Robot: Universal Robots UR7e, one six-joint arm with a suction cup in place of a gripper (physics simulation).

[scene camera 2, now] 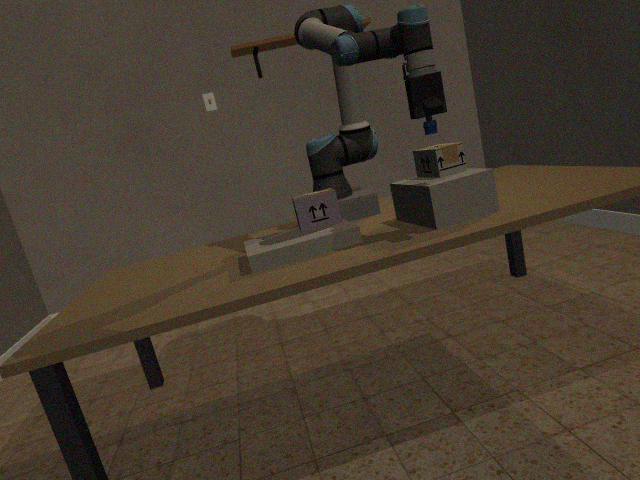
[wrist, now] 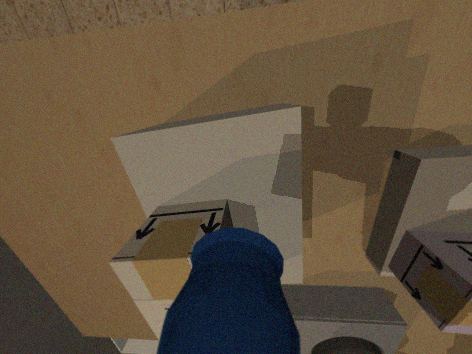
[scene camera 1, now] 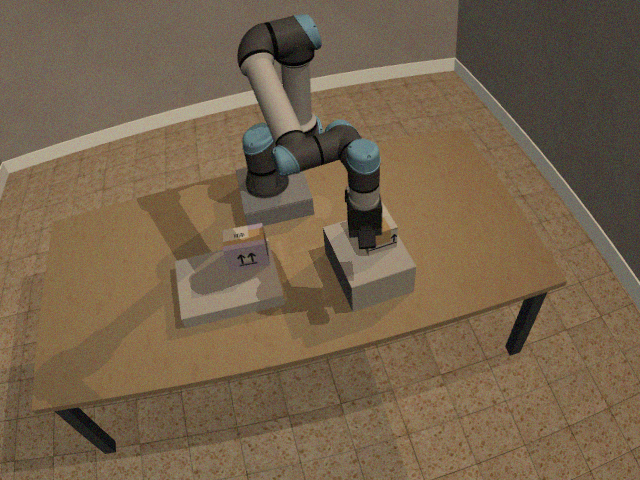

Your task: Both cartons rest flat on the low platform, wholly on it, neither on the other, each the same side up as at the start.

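Pixels of known places: hand, its tool point: point(scene camera 2: 431, 133) point(wrist: 236, 265); arm's base, origin of its link: point(scene camera 1: 267, 183).
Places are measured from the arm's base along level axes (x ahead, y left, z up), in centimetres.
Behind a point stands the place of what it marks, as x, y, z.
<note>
The low platform point(scene camera 1: 232, 307) @(49.9, -9.8, -3.5) point(scene camera 2: 305, 251) @(50.2, -10.4, -6.2) point(wrist: 432, 187) @(42.8, 1.9, -3.4) is a flat grey slab. A lilac carton point(scene camera 1: 245, 253) @(35.5, -5.1, 3.9) point(scene camera 2: 317, 210) @(35.5, -5.3, 1.9) point(wrist: 435, 282) @(31.2, 0.9, 3.3) stands upright on its back right part, arrows up; its rear bottom edge is hidden. A white carton with tan tape point(scene camera 1: 386, 236) @(38.6, 36.7, 9.8) point(scene camera 2: 452, 155) @(38.7, 36.3, 9.1) point(wrist: 170, 237) @(38.8, 35.8, 9.8) rests flat on the taller grey block point(scene camera 1: 382, 284) @(48.6, 34.6, 0.7) point(scene camera 2: 465, 198) @(48.5, 35.2, -2.0) point(wrist: 250, 137) @(47.8, 29.7, 3.8), arrows up. My blue suction cup point(scene camera 2: 430, 127) point(wrist: 237, 255) is above the white carton, with a visible gap between them, and holds nothing. In scene camera 1 the cup is hidden behind the black tool body.
The robot's grey base block point(scene camera 1: 281, 206) @(11.4, 5.0, -1.0) point(scene camera 2: 360, 205) @(10.7, 9.0, -3.5) stands on the wooden table point(scene camera 1: 465, 206) @(11.0, 69.4, -8.2) point(scene camera 2: 155, 281) @(36.9, -59.2, -8.1) point(wrist: 65, 150) @(38.0, 64.3, -8.1), behind and between the platform and the taller block. The taller block stands higher than the low platform, with a gap of table between them.
</note>
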